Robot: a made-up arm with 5 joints.
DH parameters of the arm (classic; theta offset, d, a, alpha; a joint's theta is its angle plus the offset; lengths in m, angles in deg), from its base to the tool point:
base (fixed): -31.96 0 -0.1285 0
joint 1: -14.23 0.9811 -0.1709 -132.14
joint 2: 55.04 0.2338 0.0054 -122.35
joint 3: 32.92 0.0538 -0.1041 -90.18
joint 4: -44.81 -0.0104 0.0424 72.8
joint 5: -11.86 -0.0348 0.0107 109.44
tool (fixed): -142.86 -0.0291 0 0
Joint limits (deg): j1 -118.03..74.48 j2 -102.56..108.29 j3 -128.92..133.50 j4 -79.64..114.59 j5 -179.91..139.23
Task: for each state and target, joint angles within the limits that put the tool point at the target. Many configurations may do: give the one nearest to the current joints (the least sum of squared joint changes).
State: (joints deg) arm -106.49 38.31 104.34 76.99 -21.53
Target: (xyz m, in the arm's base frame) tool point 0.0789 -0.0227 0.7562
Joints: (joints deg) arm -116.39 19.98 127.10 85.55 -28.94
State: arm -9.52 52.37 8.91 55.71 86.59
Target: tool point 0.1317 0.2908 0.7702
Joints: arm -48.60 25.81 48.84 65.96 96.61
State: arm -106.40 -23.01 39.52 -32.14 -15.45
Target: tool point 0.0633 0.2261 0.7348
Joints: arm -70.06 -37.14 46.32 -38.89 -21.00
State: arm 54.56 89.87 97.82 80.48 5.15
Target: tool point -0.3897 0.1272 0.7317
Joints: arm 70.79 59.95 113.17 106.78 2.82
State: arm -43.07 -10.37 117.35 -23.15 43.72
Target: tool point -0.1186 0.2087 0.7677
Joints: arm -3.30 -47.88 133.50 -41.80 32.72
